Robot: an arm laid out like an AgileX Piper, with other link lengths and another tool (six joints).
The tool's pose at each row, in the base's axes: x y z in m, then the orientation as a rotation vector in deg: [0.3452 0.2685 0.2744 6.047 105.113 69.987]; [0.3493 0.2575 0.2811 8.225 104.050 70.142]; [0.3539 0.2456 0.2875 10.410 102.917 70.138]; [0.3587 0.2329 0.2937 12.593 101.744 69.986]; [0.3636 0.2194 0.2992 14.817 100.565 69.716]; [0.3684 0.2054 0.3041 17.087 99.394 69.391]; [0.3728 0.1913 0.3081 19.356 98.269 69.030]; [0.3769 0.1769 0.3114 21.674 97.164 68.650]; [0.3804 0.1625 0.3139 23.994 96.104 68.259]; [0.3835 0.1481 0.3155 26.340 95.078 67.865]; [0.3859 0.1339 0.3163 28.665 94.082 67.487]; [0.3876 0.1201 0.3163 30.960 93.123 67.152]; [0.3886 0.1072 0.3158 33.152 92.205 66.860]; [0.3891 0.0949 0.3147 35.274 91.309 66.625]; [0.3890 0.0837 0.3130 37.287 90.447 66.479]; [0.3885 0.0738 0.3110 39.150 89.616 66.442]
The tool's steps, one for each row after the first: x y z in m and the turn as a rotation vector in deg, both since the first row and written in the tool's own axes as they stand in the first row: [-0.0122 -0.0020 -0.0054 0.256 -1.611 1.168]; [-0.0250 -0.0048 -0.0111 0.582 -3.316 2.258]; [-0.0382 -0.0083 -0.0172 0.980 -5.086 3.278]; [-0.0514 -0.0128 -0.0237 1.465 -6.898 4.281]; [-0.0644 -0.0180 -0.0305 2.008 -8.722 5.311]; [-0.0767 -0.0237 -0.0376 2.597 -10.503 6.357]; [-0.0885 -0.0301 -0.0450 3.230 -12.272 7.454]; [-0.0995 -0.0368 -0.0528 3.894 -13.990 8.582]; [-0.1096 -0.0441 -0.0608 4.590 -15.669 9.758]; [-0.1188 -0.0516 -0.0690 5.285 -17.291 10.959]; [-0.1268 -0.0592 -0.0774 5.963 -18.838 12.193]; [-0.1336 -0.0665 -0.0856 6.597 -20.288 13.408]; [-0.1395 -0.0738 -0.0937 7.181 -21.662 14.627]; [-0.1441 -0.0808 -0.1014 7.685 -22.931 15.841]; [-0.1476 -0.0872 -0.1084 8.079 -24.081 17.027]
